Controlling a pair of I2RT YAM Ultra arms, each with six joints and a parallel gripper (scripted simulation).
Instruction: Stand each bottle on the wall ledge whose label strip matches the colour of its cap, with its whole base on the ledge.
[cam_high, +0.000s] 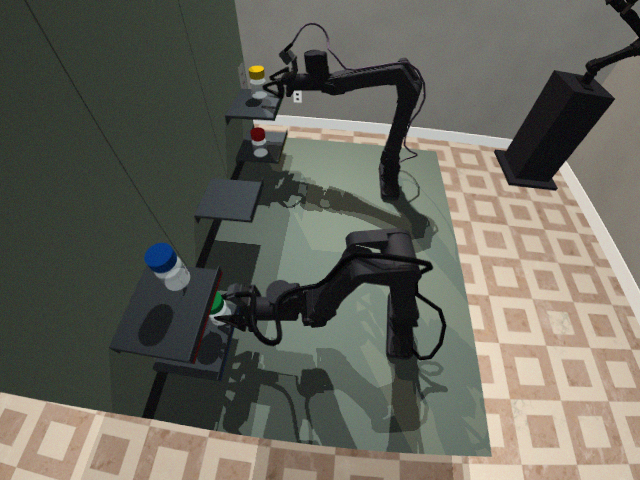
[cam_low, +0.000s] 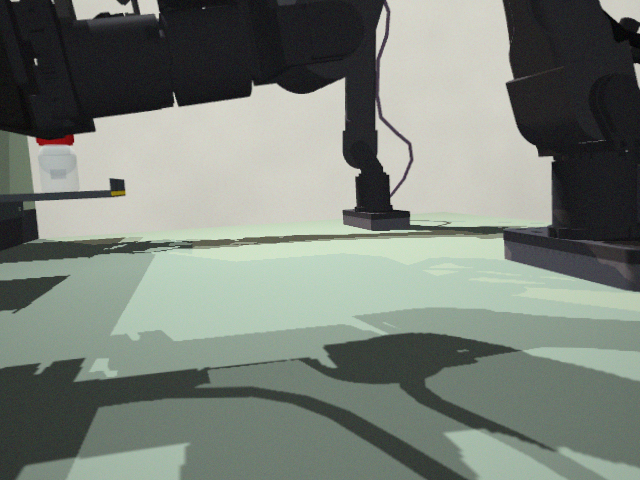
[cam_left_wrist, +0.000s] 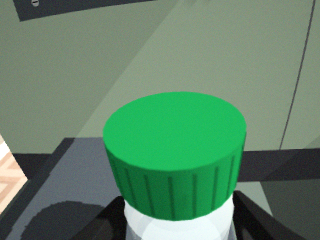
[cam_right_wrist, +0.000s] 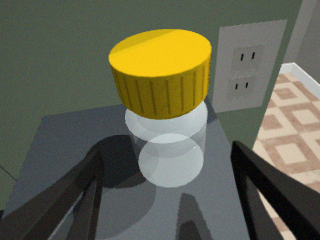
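Right now my left hand is 180 mm below the blue-capped bottle and 60 mm short of it. The rest, counted from my left hand: red-capped bottle: 680 mm to the right, 40 mm ahead, 10 mm below; then green-capped bottle: 10 mm below, 10 mm ahead; then yellow-capped bottle: 780 mm to the right, 180 mm above, 50 mm ahead.
My right hand is 4 cm short of the yellow-capped bottle, 1 cm to the left of it and 1 cm above it. The rest, counted from my right hand: blue-capped bottle 77 cm to the left, 6 cm ahead, 1 cm below; then red-capped bottle 20 cm below, 10 cm to the left, 4 cm ahead; then green-capped bottle 78 cm to the left, 20 cm below, 1 cm ahead.
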